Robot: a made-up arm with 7 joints.
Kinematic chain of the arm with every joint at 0, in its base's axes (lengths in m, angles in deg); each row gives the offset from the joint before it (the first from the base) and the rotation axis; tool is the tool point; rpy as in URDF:
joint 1: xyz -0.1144 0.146 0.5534 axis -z
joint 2: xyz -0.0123 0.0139 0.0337 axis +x
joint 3: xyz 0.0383 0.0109 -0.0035 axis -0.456 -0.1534 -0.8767
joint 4: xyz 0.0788 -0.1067 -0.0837 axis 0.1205 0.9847 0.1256
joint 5: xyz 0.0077 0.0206 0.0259 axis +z
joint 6: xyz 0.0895 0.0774 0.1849 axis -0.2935 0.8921 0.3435
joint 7: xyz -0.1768 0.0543 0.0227 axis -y
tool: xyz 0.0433 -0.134 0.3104 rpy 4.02 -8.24 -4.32
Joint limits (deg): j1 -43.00..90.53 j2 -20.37..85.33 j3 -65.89..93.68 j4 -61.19..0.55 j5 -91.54..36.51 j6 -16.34..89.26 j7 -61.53..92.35
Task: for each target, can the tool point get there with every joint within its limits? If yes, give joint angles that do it. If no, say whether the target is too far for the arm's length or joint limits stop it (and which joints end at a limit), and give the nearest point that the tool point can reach.
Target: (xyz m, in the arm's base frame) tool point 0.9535 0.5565 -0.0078
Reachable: no: too far | nearest point 0.5083 0.3310 0.3229 | short by 0.599 m
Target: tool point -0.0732 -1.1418 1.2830
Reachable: no: too far | nearest point -0.0870 -0.4957 0.9313 | short by 0.736 m
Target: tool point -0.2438 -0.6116 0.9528
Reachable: no: joint limits stop it (at a limit: joint 1, joint 3, joint 4, joint 6) | nearest point -0.2232 -0.5001 0.9002 | short by 0.125 m
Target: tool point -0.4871 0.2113 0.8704
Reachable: yes | joints 29.76 9.44 -8.99 -39.07 3.12 23.48 45.53
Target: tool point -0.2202 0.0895 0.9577
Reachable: yes | joints 73.35 55.41 62.79 -54.95 -7.95 42.36 -34.92
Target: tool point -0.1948 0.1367 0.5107
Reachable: no: joint limits stop it (at a limit: joint 2, joint 4, joint 5, joint 6, joint 7) | nearest point -0.3104 0.1233 0.4496 | short by 0.131 m
